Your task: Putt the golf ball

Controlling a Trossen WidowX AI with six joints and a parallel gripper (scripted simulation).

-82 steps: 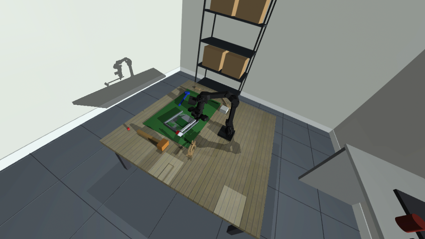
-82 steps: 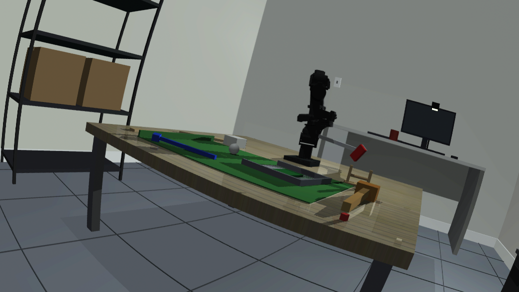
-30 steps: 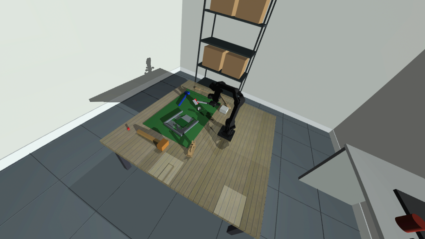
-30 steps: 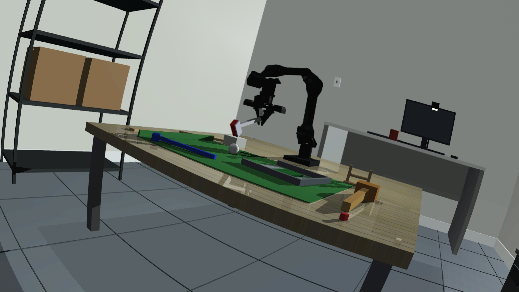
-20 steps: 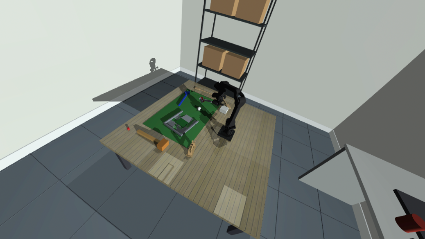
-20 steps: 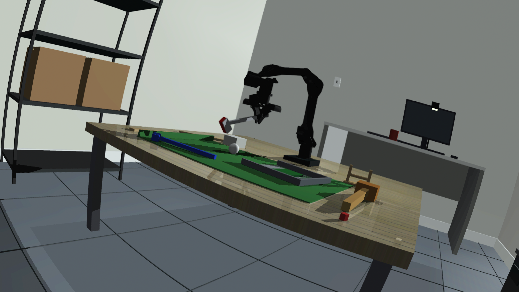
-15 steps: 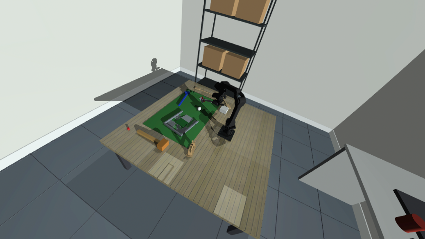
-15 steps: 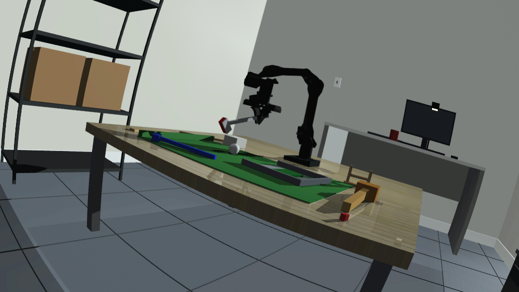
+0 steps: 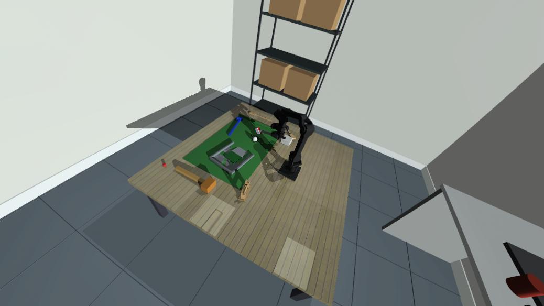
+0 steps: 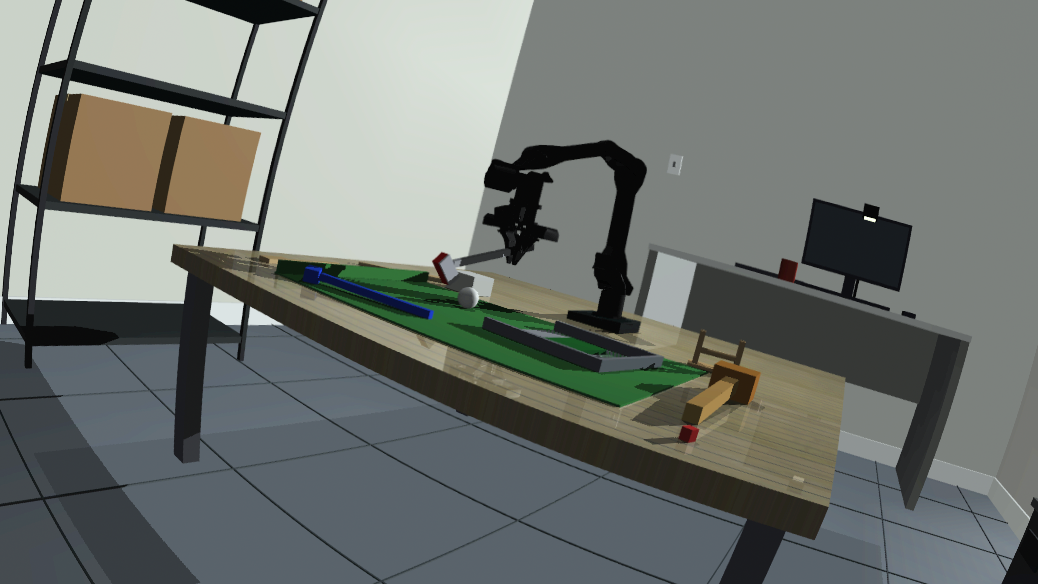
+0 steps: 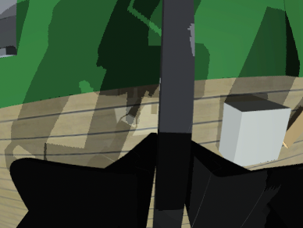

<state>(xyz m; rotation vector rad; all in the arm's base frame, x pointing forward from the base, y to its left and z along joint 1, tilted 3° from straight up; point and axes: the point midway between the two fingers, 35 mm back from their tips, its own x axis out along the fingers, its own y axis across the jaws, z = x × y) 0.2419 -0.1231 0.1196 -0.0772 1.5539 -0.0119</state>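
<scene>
The red putter lies 9 cm ahead of my gripper tip and 1 cm to the left of it. Also, from my gripper tip: blue putter: 43 cm ahead, 5 cm to the left, 8 cm below; then white block: 2 cm behind, 14 cm to the right, 7 cm below; then white golf ball: 18 cm ahead, 7 cm to the left, 7 cm below.
</scene>
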